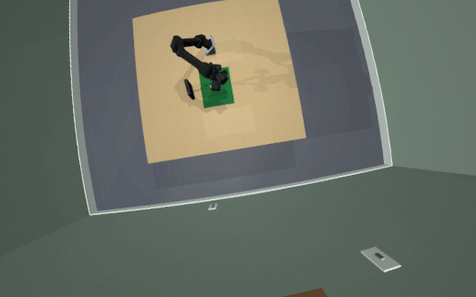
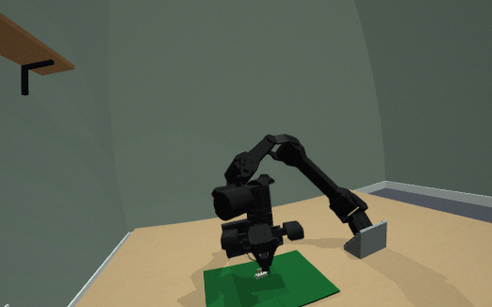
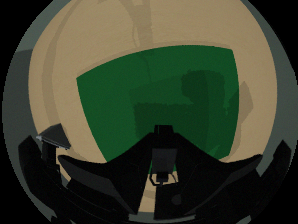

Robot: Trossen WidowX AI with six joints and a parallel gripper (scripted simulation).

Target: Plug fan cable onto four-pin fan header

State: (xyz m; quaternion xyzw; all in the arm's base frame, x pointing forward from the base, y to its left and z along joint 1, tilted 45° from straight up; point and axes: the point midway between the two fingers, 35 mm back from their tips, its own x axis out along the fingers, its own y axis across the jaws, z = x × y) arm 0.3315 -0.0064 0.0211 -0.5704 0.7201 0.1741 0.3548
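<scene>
The dark fan plug is 1 cm to the right of my gripper tip and 1 cm above it. The rest, counted from my gripper tip: pale four-pin header 7 cm below, 6 cm to the right, 1 cm behind; then green board 8 cm below, 2 cm to the right; then black fan 21 cm to the right, 1 cm below, 1 cm behind.
</scene>
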